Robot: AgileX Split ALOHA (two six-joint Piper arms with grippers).
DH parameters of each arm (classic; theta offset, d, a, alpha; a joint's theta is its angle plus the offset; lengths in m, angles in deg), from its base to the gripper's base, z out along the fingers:
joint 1: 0 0.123 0 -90
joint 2: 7.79 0 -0.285 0
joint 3: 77.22 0 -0.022 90
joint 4: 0 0.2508 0 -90
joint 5: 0 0 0.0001 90
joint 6: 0 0.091 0 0
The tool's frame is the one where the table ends.
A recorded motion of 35 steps. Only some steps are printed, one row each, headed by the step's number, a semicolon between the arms.
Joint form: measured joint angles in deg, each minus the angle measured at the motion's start. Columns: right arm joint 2, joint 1, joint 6, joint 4, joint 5, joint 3; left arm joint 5, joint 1, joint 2, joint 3, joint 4, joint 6.
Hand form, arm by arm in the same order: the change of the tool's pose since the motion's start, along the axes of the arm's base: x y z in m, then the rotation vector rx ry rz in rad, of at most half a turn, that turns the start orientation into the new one. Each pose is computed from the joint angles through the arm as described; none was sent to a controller.
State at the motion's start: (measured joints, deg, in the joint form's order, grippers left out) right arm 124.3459 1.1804 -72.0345 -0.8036 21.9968 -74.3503; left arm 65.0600 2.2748 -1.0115 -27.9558 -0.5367 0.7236
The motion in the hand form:
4: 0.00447 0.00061 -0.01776 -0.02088 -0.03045 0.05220; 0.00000 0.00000 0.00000 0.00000 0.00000 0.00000
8: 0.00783 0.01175 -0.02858 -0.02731 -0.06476 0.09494; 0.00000 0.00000 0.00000 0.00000 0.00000 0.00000
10: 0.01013 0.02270 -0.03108 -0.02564 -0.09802 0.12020; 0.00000 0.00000 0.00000 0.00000 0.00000 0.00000
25: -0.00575 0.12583 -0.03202 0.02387 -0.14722 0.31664; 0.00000 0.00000 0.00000 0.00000 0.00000 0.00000
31: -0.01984 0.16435 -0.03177 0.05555 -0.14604 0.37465; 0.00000 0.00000 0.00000 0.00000 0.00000 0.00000
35: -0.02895 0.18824 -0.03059 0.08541 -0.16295 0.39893; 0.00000 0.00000 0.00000 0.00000 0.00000 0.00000
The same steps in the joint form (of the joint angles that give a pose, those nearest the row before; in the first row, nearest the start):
4: 2.81 0.06 -3.16 0.00 -4.54 0.00; 0.00 0.00 0.00 0.00 0.00 0.00
8: 4.63 1.53 -4.22 0.00 -8.25 -0.05; 0.00 0.00 0.00 0.00 0.00 0.00
10: 5.23 2.96 -4.29 0.05 -10.69 -0.09; 0.00 0.00 0.00 0.00 0.00 0.00
25: 5.71 16.70 -4.49 3.24 -14.12 -0.09; 0.00 0.00 0.00 0.00 0.00 0.00
31: 5.71 22.03 -4.49 5.67 -14.40 -0.09; 0.00 0.00 0.00 0.00 0.00 0.00
35: 5.71 25.36 -4.37 7.79 -15.76 -0.09; 0.00 0.00 0.00 0.00 0.00 0.00

